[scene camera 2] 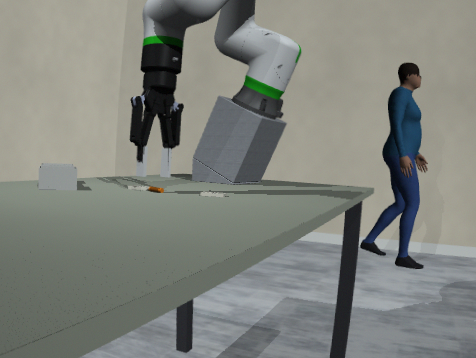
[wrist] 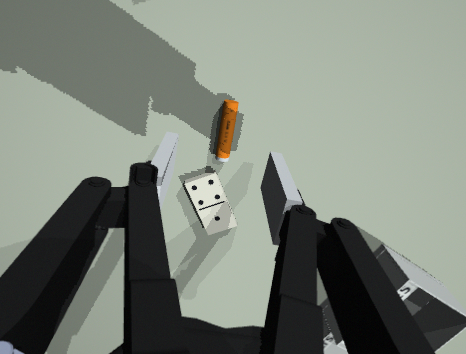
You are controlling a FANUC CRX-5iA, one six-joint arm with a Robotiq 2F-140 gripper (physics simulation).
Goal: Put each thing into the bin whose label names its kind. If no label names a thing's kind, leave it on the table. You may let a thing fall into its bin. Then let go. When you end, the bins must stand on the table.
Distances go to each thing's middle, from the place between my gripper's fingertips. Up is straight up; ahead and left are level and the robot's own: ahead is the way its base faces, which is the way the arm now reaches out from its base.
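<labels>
The orange battery (wrist: 230,107) is what I measure from here: my hand is 3 cm above it and 1 cm to the right of it.
</labels>
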